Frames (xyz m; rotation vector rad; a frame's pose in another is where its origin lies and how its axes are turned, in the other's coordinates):
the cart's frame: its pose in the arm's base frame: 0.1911 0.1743 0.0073 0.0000 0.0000 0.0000
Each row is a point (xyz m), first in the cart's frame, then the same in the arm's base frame.
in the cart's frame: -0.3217 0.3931 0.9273
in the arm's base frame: -0.1306 0.5674 0.9346
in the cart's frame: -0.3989 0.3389 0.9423
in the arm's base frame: -0.2078 0.5132 0.9496
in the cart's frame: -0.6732 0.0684 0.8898
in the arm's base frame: -0.4821 0.2427 0.8971
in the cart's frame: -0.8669 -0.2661 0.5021
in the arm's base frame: -0.6758 -0.0918 0.5094
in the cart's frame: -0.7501 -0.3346 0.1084
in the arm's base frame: -0.5590 -0.1603 0.1157
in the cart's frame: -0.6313 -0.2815 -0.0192
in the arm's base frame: -0.4402 -0.1072 -0.0119
